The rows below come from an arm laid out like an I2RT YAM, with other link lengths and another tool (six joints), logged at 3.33 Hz.
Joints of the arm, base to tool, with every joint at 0 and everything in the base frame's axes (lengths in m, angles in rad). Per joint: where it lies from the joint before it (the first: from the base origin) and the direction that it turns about. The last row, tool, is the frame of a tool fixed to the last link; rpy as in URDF.
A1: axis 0 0 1 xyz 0.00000 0.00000 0.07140
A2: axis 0 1 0 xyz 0.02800 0.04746 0.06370
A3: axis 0 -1 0 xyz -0.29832 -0.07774 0.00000
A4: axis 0 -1 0 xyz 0.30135 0.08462 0.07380
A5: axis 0 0 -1 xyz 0.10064 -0.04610 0.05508
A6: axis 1 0 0 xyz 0.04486 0.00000 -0.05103
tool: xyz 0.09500 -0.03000 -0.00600 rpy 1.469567 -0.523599 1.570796
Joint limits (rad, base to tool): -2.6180..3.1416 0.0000..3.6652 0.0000..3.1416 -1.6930..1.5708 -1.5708..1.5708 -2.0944..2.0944
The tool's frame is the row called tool.
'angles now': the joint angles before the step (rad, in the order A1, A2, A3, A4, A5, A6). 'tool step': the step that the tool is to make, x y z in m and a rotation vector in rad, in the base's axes. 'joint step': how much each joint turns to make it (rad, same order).
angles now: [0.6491 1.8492 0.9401 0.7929 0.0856 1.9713]
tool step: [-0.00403 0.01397 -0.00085 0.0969 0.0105 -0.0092]
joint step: [0.0255 0.0385 0.0000 0.0813 0.0267 0.0862]
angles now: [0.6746 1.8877 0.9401 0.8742 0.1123 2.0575]
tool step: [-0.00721 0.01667 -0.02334 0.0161 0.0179 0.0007]
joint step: [0.0359 0.0691 0.0031 0.0590 0.0333 0.0267]
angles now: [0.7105 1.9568 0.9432 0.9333 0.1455 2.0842]
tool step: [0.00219 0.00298 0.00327 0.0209 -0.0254 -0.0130]
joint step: [0.0057 0.0183 0.0069 0.0443 0.0187 0.0004]
